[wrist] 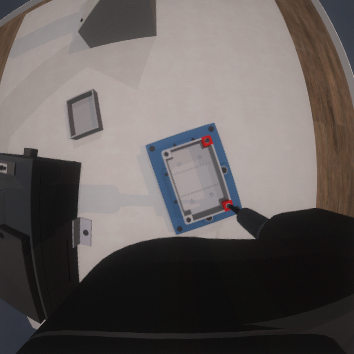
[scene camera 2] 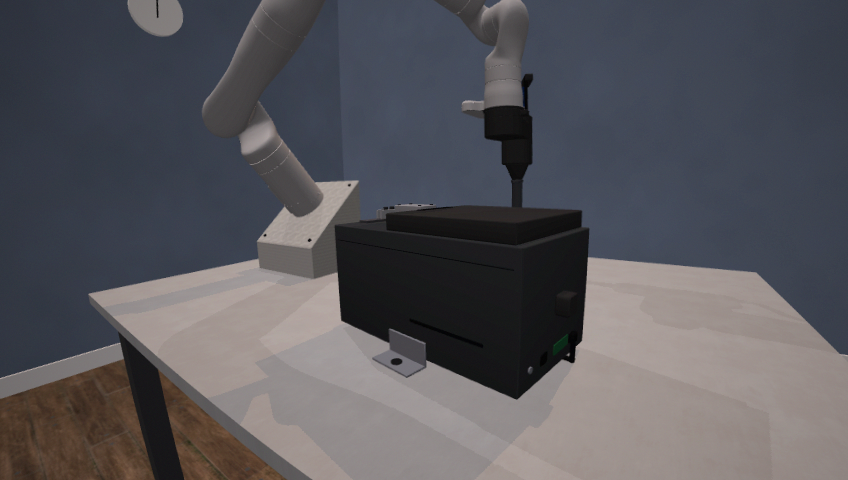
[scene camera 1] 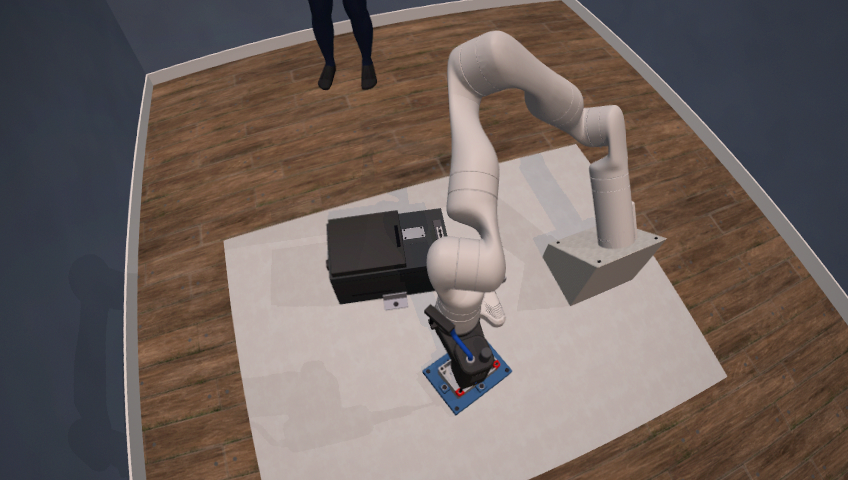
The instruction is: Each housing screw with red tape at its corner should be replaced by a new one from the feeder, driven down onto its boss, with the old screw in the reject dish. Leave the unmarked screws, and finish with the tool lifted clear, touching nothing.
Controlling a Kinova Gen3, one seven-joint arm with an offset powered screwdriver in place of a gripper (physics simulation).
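Places are measured from the arm's base along level axes (x back, y right, z up), in centimetres.
Pixels of known places: hand, its tool point: [wrist: 230, 206] [scene camera 1: 460, 390]; arm's base, origin of its link: [scene camera 2: 308, 203] [scene camera 1: 616, 241].
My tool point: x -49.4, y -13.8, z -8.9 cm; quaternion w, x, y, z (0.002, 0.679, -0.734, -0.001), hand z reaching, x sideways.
Ahead of a thing's pixels: the offset from my tool point to its top centre. "*": to the spot under its first point.
The grey housing @(dx +4.5, dy +4.4, dz -1.0 cm) [wrist: 175, 186] sits in a blue fixture @(dx +4.4, dy +4.4, dz -3.7 cm) [scene camera 1: 470, 400] [wrist: 164, 184]. Red tape marks two of its corners: the upper right tape @(dx +10.2, dy +2.3, dz -1.1 cm) [wrist: 203, 143] has a dark round spot at its middle, and the lower right tape @(dx -0.1, dy +0.1, dz -0.5 cm) [wrist: 224, 203] is under my tool. Unmarked screws @(dx +8.9, dy +8.7, dz -0.7 cm) [wrist: 166, 154] @(dx -1.4, dy +6.5, dz -0.7 cm) [wrist: 188, 220] show at the two left corners. My screwdriver's tip @(* dx +0.2, dy +0.3, dz +0.9 cm) [wrist: 229, 206] is at the lower right taped corner; contact and any screw on the bit cannot be made out. In scene camera 2 its lower end is hidden behind the black feeder @(dx -1.6, dy +37.1, dz +10.5 cm) [scene camera 1: 364, 243] [scene camera 2: 428, 285] [wrist: 55, 200]. The reject dish @(dx +19.9, dy +24.7, dz -4.5 cm) [wrist: 71, 122] shows no visible screw.
A small metal bracket [scene camera 1: 395, 303] [scene camera 2: 410, 346] [wrist: 85, 240] stands against the feeder's side. The arm's wedge-shaped base [scene camera 1: 606, 276] [scene camera 2: 285, 261] [wrist: 120, 25] stands on the table. A person's legs [scene camera 1: 324, 35] show beyond the table in scene camera 1.
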